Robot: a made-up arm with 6 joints. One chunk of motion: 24 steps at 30 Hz.
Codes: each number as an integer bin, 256 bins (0 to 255) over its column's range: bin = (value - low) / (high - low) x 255, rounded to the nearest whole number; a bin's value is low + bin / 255 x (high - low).
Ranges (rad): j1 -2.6..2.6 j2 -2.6..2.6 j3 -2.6..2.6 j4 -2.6..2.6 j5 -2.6..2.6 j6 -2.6..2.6
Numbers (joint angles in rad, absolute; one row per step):
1: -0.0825 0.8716 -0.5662 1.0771 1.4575 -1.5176
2: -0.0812 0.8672 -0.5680 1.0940 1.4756 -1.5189
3: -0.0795 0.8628 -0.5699 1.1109 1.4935 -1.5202
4: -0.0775 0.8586 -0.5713 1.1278 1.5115 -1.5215
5: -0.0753 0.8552 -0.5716 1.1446 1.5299 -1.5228
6: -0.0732 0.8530 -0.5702 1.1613 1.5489 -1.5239
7: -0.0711 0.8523 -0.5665 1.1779 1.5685 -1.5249
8: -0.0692 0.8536 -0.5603 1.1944 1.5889 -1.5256
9: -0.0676 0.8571 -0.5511 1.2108 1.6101 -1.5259
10: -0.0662 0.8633 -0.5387 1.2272 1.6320 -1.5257
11: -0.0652 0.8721 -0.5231 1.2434 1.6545 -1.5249
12: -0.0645 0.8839 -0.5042 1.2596 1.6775 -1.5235
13: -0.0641 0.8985 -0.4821 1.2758 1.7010 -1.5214
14: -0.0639 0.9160 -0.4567 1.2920 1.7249 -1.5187
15: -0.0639 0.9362 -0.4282 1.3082 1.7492 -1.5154
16: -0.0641 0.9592 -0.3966 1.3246 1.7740 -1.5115
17: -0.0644 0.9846 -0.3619 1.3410 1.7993 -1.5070
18: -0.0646 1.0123 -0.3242 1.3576 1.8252 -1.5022
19: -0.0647 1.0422 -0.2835 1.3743 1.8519 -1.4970
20: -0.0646 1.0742 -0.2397 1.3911 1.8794 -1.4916
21: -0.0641 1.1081 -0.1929 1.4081 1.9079 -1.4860
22: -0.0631 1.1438 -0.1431 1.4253 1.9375 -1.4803
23: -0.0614 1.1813 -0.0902 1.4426 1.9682 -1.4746
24: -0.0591 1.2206 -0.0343 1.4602 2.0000 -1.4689
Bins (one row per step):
1: 123 170 100 180 199 53
2: 124 170 100 181 200 53
3: 124 170 100 182 201 53
4: 124 170 99 183 202 53
5: 124 169 99 184 203 53
6: 124 169 100 184 203 53
7: 124 169 100 185 204 53
8: 124 169 100 186 205 53
9: 124 170 100 187 206 53
10: 124 170 101 188 208 53
11: 124 170 102 188 209 53
12: 124 171 103 189 210 53
13: 124 172 104 190 211 53
14: 124 172 105 191 212 53
15: 124 173 107 192 213 53
16: 124 175 108 192 214 53
17: 124 176 110 193 216 54
18: 124 177 112 194 217 54
19: 124 179 114 195 218 54
20: 124 180 116 196 220 54
21: 124 182 118 197 221 55
22: 124 184 120 197 223 55
23: 124 185 123 198 224 55
24: 125 187 126 199 226 55

